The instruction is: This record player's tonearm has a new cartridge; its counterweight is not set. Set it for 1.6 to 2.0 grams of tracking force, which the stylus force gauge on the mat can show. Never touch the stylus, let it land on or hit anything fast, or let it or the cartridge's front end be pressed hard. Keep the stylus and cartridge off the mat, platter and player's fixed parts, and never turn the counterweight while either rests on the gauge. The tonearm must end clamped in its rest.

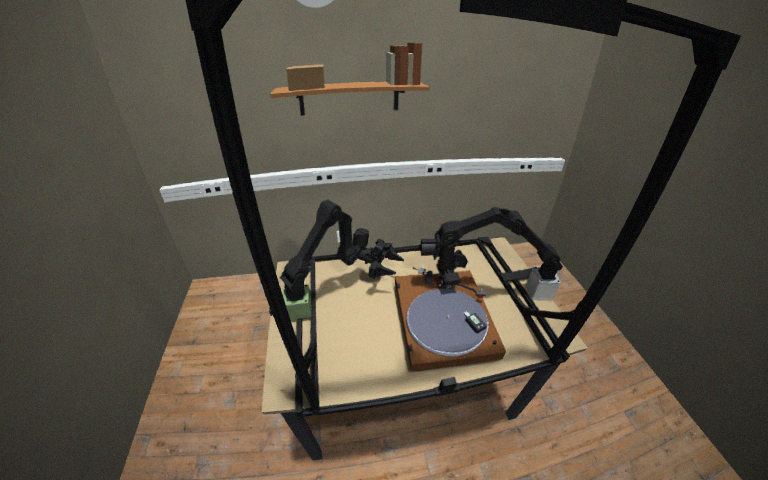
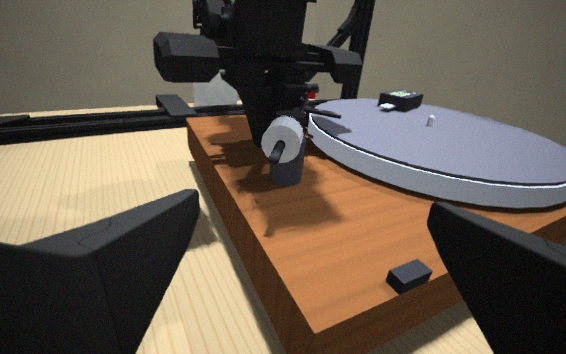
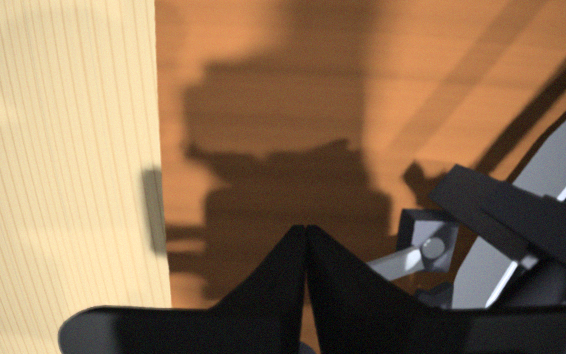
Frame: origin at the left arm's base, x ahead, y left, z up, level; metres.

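Seen in the pictures: left gripper, fingertip midpoint: [image 1: 399, 266] [image 2: 314, 206]; right gripper, fingertip midpoint: [image 2: 259, 145] [image 3: 304, 236]; left arm's base at its link origin: [image 1: 295, 294]; right arm's base at its link origin: [image 1: 546, 274].
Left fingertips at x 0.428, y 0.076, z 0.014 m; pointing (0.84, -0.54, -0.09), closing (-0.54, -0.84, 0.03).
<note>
Pixels of each thing's top centre, then the offset from my left fingertips to it. "spot": a spot on its surface instead. Level surfaces: height alone.
- light grey counterweight at its top centre: [image 2: 285, 119] [image 1: 422, 268] dx +0.085, dy -0.038, dz +0.007 m
- force gauge at its top centre: [image 2: 399, 93] [image 1: 474, 318] dx +0.204, dy -0.315, dz -0.009 m
- mat at its surface level: dz -0.030 m
- light grey lever at its top centre: [image 3: 373, 276] dx +0.169, dy -0.092, dz -0.039 m
- table at its surface level: dz -0.121 m
- small dark block at a spot on its surface: [image 2: 410, 276] spot: dx -0.018, dy -0.056, dz -0.048 m
- platter's rim at a spot on its surface: [image 2: 390, 172] spot: dx +0.063, dy -0.136, dz -0.041 m
The light grey counterweight [image 1: 419, 270] [image 2: 283, 140] sits on the tonearm's rear end above a dark pillar. The tonearm [image 1: 467, 289] runs along the platter's right back side; whether it is clamped is hidden. The force gauge [image 1: 475, 321] [image 2: 401, 100] lies on the mat [image 1: 433, 333], its reading too small to tell. My left gripper [image 1: 398, 266] [image 2: 314, 206] is open and empty, behind the counterweight's rear end. My right gripper [image 2: 259, 145] [image 3: 304, 236] is shut, empty, pointing down beside the tonearm's rear part. A light grey lever [image 3: 395, 264] with a round pivot lies right of its tips.
The wooden player base [image 1: 453, 360] [image 2: 305, 300] stands on the table [image 1: 351, 339] [image 2: 85, 170]. A small dark block [image 2: 410, 276] is on the base's near edge. Black frame rails [image 1: 529, 311] run along the table's right side. The platter's rim [image 2: 390, 172] lies right of the pillar.
</note>
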